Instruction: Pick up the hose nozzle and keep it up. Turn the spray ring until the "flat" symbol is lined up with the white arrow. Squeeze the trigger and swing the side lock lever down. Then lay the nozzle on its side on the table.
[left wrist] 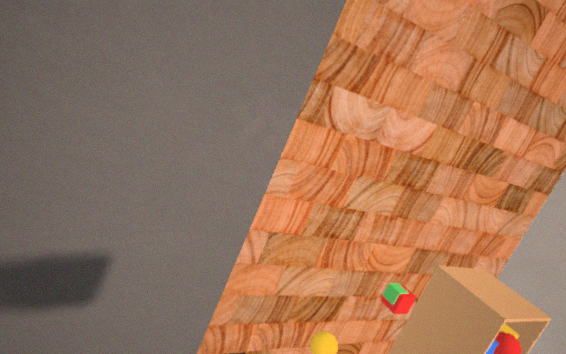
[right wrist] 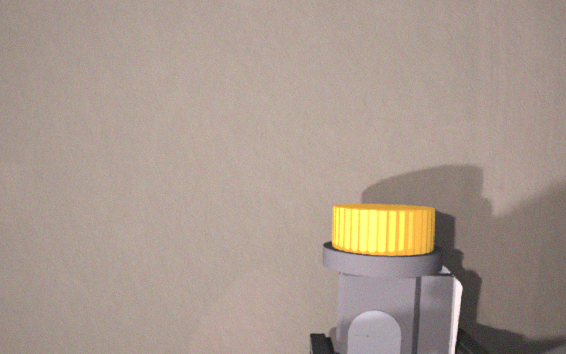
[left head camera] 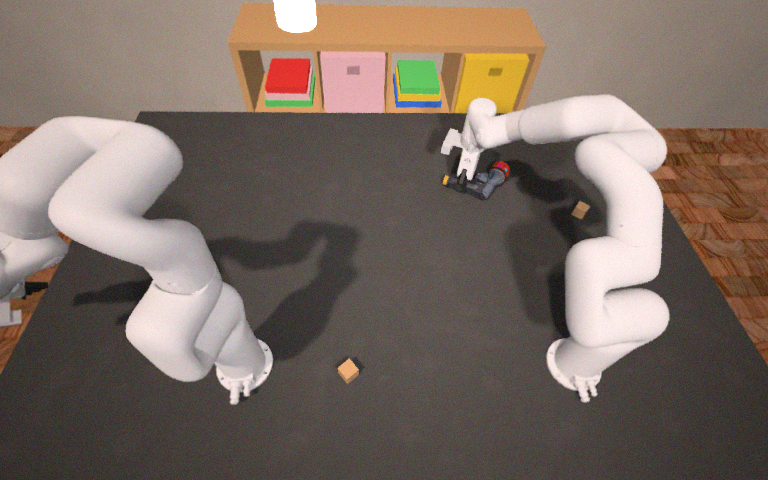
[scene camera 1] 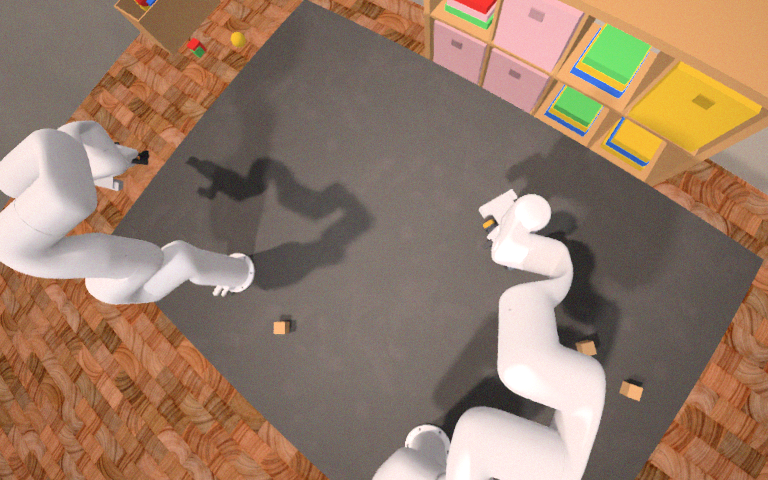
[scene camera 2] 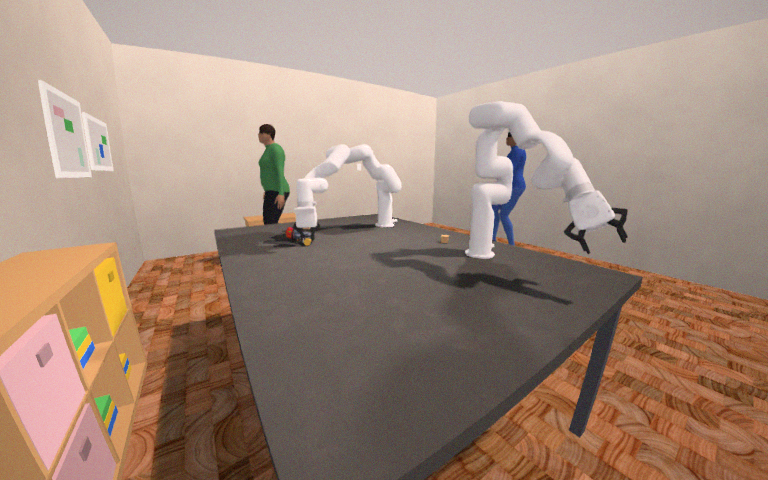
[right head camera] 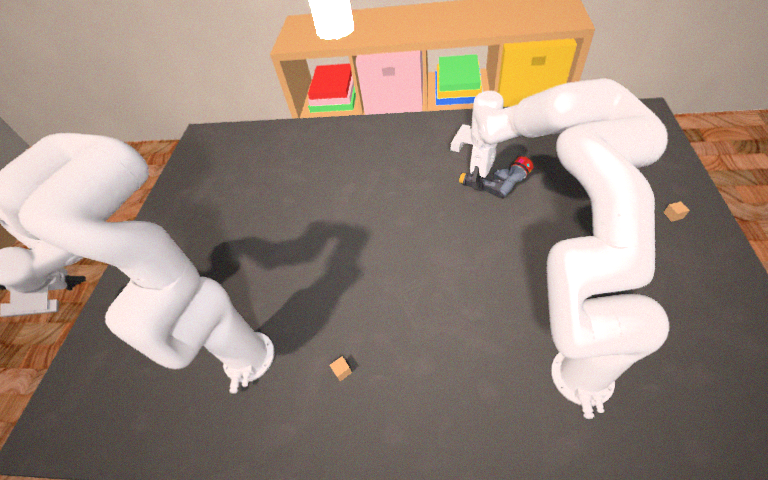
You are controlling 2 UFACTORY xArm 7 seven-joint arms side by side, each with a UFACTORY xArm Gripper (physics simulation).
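Places are measured from the left arm's base along level axes (x back, y left, z down), in millimetres.
Pixels of known places: left gripper, between the fingertips: (scene camera 1: 132,150) (scene camera 2: 606,247); right gripper, between the fingertips: (left head camera: 461,185) (right head camera: 479,183); left arm's base, origin of its link: (left head camera: 245,364) (scene camera 1: 237,272) (scene camera 2: 479,254) (right head camera: 249,357); right arm's base, origin of its link: (left head camera: 572,364) (scene camera 1: 427,447) (scene camera 2: 384,225) (right head camera: 581,376).
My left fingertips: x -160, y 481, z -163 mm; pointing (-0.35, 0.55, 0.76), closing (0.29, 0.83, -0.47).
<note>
Ahead of a thing's pixels: the offset from my left fingertips to its top centre. "pt": to the spot under its first point. Level surfaces: height alone.
The dark grey hose nozzle {pt dz +125, dx -305, dy -1224 mm} (left head camera: 491,185) (right head camera: 509,182) lies low at the far right of the table, with its red spray ring {dz +98, dx -367, dy -1273 mm} (left head camera: 501,168) (right head camera: 525,165) (scene camera 2: 289,233) at one end and its yellow cap {pt dz +132, dx -351, dy -1086 mm} (left head camera: 445,180) (right head camera: 462,178) (scene camera 1: 488,224) (right wrist: 383,230) at the other. My right gripper (left head camera: 462,182) (right head camera: 477,180) (right wrist: 395,345) points down and is shut on the nozzle's handle; the white trigger is close against the handle in the right wrist view. The ring's symbols, the arrow and the lock lever cannot be made out. My left gripper (scene camera 2: 606,245) is open and empty, beyond the table's edge.
Wooden cubes {dz +129, dx +215, dy -717 mm} (left head camera: 348,370) {dz +129, dx -187, dy -1481 mm} (left head camera: 580,210) {dz +129, dx -148, dy -1635 mm} (scene camera 1: 631,390) lie on the dark table {dz +163 mm} (left head camera: 396,430). A shelf unit (left head camera: 396,28) stands behind the table. A cardboard box (left wrist: 445,310), a yellow ball (left wrist: 324,344) and a red-green block (left wrist: 399,299) are on the floor.
</note>
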